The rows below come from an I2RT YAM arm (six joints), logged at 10 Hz.
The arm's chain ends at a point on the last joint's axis. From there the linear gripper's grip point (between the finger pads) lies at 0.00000 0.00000 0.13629 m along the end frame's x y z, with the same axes.
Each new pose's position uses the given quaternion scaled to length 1; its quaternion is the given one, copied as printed.
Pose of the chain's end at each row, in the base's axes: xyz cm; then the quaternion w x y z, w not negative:
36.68 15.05 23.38 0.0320 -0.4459 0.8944 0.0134
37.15 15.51 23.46 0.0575 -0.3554 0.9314 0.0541
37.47 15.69 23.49 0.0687 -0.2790 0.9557 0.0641
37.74 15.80 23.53 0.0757 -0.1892 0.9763 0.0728
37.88 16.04 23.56 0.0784 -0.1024 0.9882 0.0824
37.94 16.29 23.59 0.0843 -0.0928 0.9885 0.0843
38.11 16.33 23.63 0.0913 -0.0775 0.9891 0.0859
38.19 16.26 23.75 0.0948 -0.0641 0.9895 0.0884
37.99 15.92 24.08 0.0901 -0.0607 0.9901 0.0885
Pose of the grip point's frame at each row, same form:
37.30 15.77 9.78 0.0320 -0.4459 0.8944 0.0134
38.09 17.44 10.00 0.0575 -0.3554 0.9314 0.0541
38.77 17.88 10.10 0.0687 -0.2790 0.9557 0.0641
39.38 18.13 10.20 0.0757 -0.1892 0.9763 0.0728
39.76 18.48 10.28 0.0784 -0.1024 0.9882 0.0824
40.00 18.77 10.35 0.0843 -0.0928 0.9885 0.0843
40.39 18.84 10.43 0.0913 -0.0775 0.9891 0.0859
40.59 18.81 10.58 0.0948 -0.0641 0.9895 0.0884
40.28 18.46 10.89 0.0901 -0.0607 0.9901 0.0885

